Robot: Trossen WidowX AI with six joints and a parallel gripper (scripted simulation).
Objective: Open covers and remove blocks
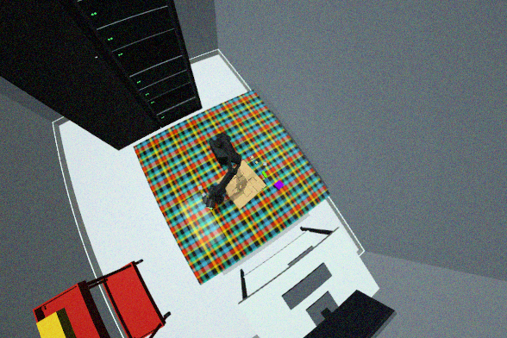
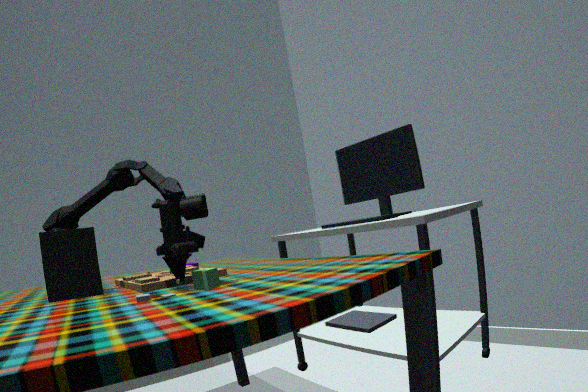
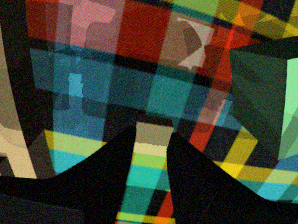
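The pale green block is 60 mm to the right of my gripper tip and 60 mm ahead of it. Round my gripper tip: bright green block (440 mm to the left, 20 mm below, 10 mm behind); then purple block (520 mm to the left, 120 mm ahead, 10 mm below); then grey piece (110 mm behind, 90 mm to the right, 20 mm below).
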